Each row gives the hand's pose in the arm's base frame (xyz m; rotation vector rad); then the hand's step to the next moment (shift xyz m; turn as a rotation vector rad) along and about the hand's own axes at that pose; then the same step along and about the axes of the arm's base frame.
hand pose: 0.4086 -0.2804 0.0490 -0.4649 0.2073 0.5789
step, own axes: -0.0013 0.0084 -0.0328 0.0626 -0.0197 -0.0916
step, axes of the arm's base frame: -0.0078 -0.0101 -0.0314 0.0571 -0.0284 -0.0929
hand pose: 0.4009 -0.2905 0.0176 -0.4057 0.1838 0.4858
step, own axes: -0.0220 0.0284 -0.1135 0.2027 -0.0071 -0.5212
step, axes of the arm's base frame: -0.0416 -0.0339 -0.1063 0.1403 -0.1404 -0.5229
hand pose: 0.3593 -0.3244 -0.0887 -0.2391 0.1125 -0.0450
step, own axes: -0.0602 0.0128 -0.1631 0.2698 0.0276 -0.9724
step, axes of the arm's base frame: -0.0784 -0.0222 -0.1541 0.1554 -0.2161 -0.9738
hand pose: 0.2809 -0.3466 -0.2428 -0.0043 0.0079 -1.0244
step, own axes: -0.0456 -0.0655 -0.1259 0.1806 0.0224 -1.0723
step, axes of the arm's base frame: -0.0807 0.0049 -0.1252 0.1037 -0.1425 -1.0732
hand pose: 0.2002 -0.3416 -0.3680 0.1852 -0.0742 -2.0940
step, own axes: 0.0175 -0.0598 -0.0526 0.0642 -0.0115 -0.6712
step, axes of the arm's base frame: -0.0511 0.0164 -0.0614 0.0674 -0.0342 -0.6701
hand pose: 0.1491 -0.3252 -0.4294 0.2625 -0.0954 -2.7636
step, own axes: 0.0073 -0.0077 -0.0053 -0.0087 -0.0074 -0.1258
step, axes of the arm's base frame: -0.0083 0.0044 -0.0072 0.0298 0.0059 -0.1226
